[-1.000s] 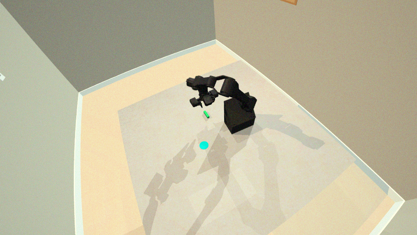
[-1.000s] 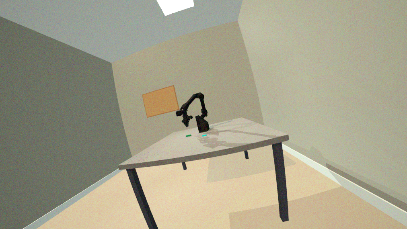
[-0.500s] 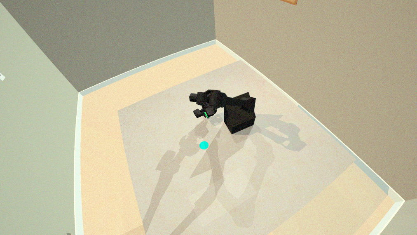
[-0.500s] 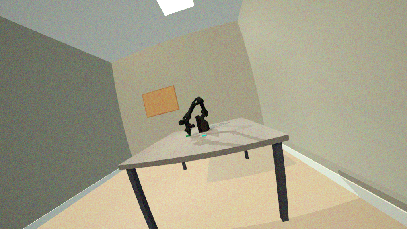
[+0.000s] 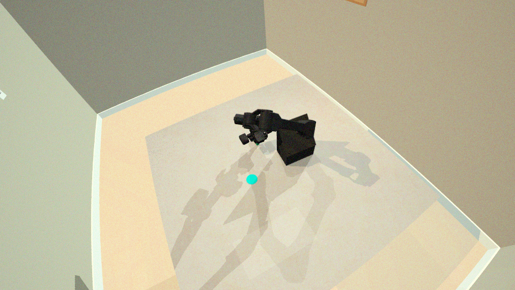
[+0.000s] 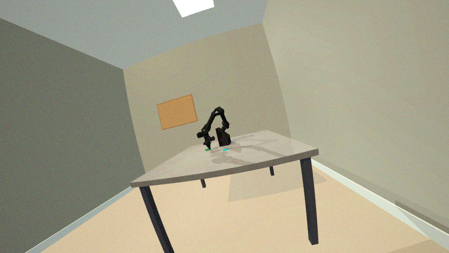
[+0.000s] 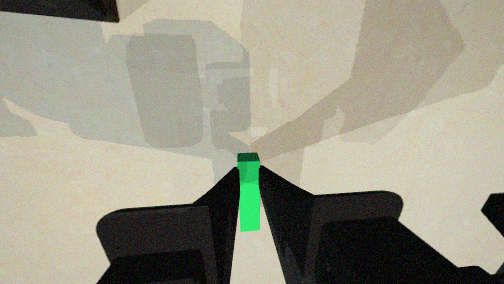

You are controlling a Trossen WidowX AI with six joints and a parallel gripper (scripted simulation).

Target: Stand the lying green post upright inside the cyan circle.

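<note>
The cyan circle lies 18 cm to the left of my gripper tip, 16 cm ahead of it and 1 cm below it. Also, from my gripper tip: green post: 2 cm to the right.
</note>
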